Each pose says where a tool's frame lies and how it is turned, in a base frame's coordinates. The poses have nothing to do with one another.
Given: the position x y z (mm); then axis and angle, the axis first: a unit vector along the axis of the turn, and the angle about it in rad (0 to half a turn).
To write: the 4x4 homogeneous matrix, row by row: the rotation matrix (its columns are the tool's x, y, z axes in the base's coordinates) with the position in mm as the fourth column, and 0 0 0 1 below. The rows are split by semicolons. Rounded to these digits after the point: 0 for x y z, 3 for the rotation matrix.
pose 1, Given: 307 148 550 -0.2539 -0.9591 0.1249 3.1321
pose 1, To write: -0.871 0.486 -0.073 307; 0.488 0.840 -0.237 148; -0.054 -0.242 -0.969 550; 0 0 0 1
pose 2, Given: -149 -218 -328 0.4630 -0.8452 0.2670 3.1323
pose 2, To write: -0.571 -0.785 0.239 -149; -0.780 0.429 -0.456 -218; 0.255 -0.447 -0.857 -328; 0 0 0 1
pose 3, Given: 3 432 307 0.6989 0.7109 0.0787 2.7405
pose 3, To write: 0.017 0.924 0.383 3; 0.985 0.050 -0.165 432; -0.172 0.380 -0.909 307; 0 0 0 1
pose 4, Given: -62 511 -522 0.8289 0.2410 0.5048 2.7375
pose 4, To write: 0.399 0.185 0.898 -62; 0.582 -0.808 -0.092 511; 0.708 0.559 -0.430 -522; 0 0 0 1
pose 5, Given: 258 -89 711 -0.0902 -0.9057 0.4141 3.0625
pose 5, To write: -0.981 0.130 -0.146 258; 0.196 0.641 -0.742 -89; -0.003 -0.756 -0.654 711; 0 0 0 1
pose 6, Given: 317 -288 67 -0.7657 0.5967 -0.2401 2.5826
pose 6, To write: 0.236 -0.717 0.656 317; -0.972 -0.190 0.141 -288; 0.023 -0.671 -0.741 67; 0 0 0 1
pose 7, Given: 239 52 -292 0.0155 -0.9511 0.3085 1.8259
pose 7, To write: -0.252 -0.317 -0.914 239; 0.280 0.881 -0.382 52; 0.926 -0.352 -0.133 -292; 0 0 0 1
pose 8, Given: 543 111 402 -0.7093 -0.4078 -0.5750 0.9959
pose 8, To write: 0.773 0.615 -0.156 543; -0.351 0.620 0.702 111; 0.528 -0.488 0.695 402; 0 0 0 1
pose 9, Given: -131 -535 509 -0.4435 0.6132 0.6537 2.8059
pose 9, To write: -0.562 -0.744 -0.362 -131; -0.313 -0.213 0.925 -535; -0.766 0.633 -0.113 509; 0 0 0 1
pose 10, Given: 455 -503 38 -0.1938 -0.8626 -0.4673 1.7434
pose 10, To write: -0.128 0.656 -0.744 455; -0.264 0.700 0.663 -503; 0.956 0.281 0.084 38; 0 0 0 1
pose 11, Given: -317 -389 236 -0.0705 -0.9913 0.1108 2.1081
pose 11, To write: -0.504 0.010 -0.863 -317; 0.201 0.974 -0.105 -389; 0.840 -0.227 -0.493 236; 0 0 0 1
